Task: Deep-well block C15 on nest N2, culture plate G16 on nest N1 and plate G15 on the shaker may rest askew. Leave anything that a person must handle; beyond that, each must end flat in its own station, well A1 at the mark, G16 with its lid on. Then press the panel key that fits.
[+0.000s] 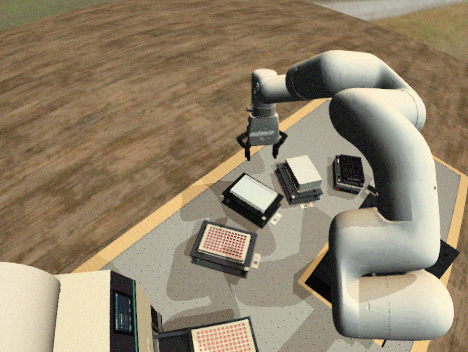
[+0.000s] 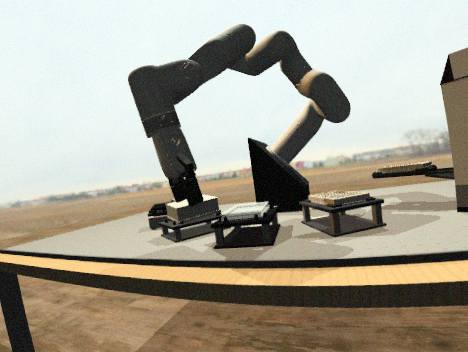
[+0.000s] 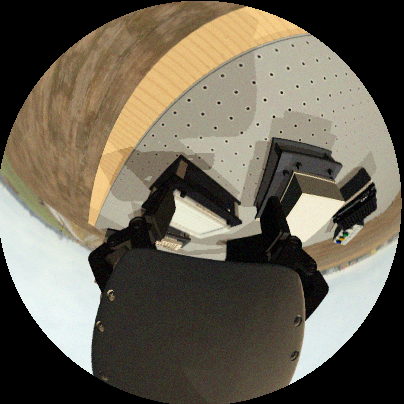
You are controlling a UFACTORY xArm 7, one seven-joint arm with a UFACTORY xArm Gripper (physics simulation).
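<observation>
My gripper [image 1: 261, 157] [image 2: 192, 200] [image 3: 219, 201] is open and empty, above the outer side of the nests. The tall white deep-well block [image 1: 304, 172] [image 2: 192, 209] [image 3: 312, 207] sits on a dark nest [image 1: 308, 196] [image 3: 311, 161]. It looks shifted and slightly turned, with pegs bare beside it. A white lidded plate [image 1: 255, 192] [image 2: 246, 212] [image 3: 197, 217] lies on the neighbouring black nest [image 1: 249, 215]; its seating is unclear. A black plate [image 1: 351, 167] [image 3: 363, 202] is on the shaker [image 1: 347, 190]; its seating is unclear. Coloured keys [image 3: 348, 234] show beyond it. Labels and A1 marks are unreadable.
A red-welled plate [image 1: 225, 242] [image 2: 340, 197] lies on another nest [image 1: 220, 267]. A second red-welled plate [image 1: 222, 338] [image 2: 405, 166] is on a tray beside the large cream instrument [image 1: 82, 310] [image 2: 457, 135]. The arm hides part of a black slanted stand [image 2: 275, 180].
</observation>
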